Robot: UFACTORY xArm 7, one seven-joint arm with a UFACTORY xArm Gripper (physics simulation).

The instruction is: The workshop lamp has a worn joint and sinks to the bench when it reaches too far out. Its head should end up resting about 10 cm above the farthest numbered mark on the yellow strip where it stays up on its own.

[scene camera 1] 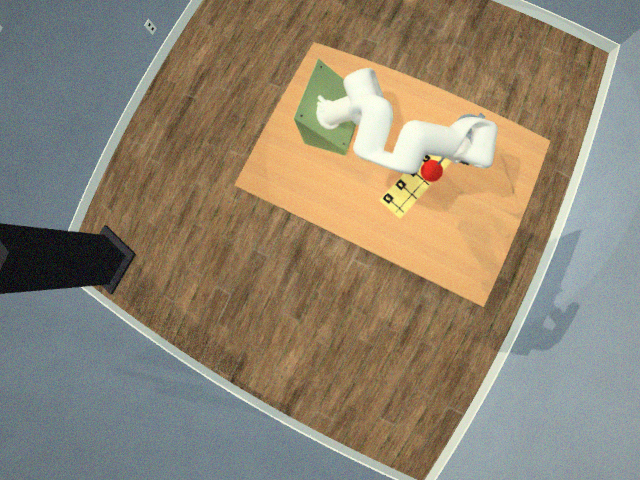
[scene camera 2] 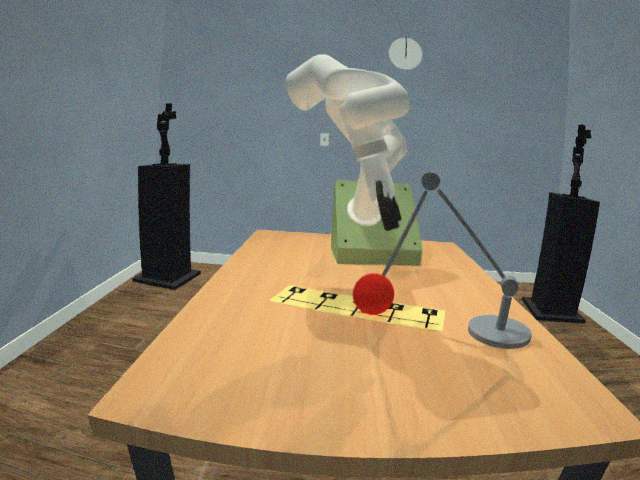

Scene:
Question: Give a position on a red ball head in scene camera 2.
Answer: At 373, 294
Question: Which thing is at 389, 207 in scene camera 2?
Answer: My gripper.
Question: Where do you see a yellow strip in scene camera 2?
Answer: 399, 314

